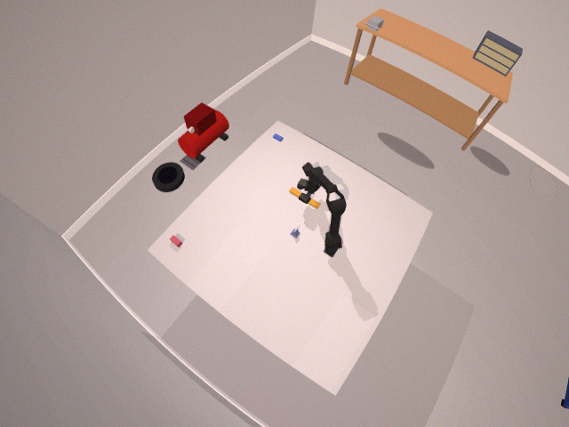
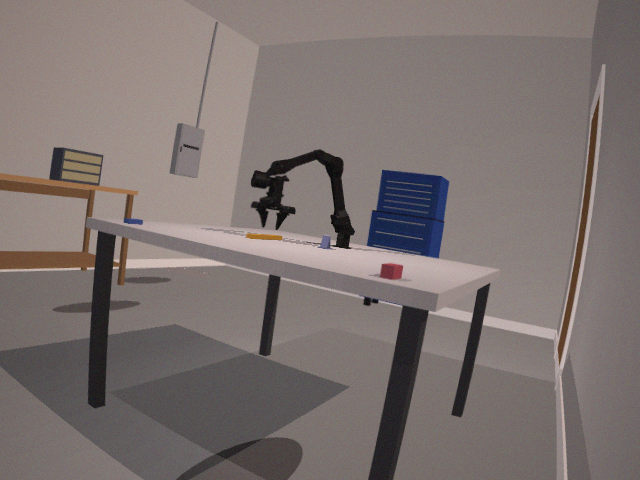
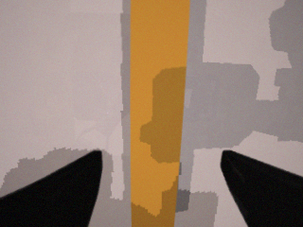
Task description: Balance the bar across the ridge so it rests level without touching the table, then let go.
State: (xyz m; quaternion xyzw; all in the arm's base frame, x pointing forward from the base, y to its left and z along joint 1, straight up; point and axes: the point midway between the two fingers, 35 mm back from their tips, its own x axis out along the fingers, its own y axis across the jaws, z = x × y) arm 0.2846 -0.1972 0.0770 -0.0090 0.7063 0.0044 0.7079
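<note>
Now: gripper tip 30 mm short of the orange bar and 30 mm above it. From my gripper tip the other things lie so: red block: 460 mm ahead, 700 mm to the left, 30 mm below; blue block: 460 mm ahead, 300 mm to the right, 30 mm below.
</note>
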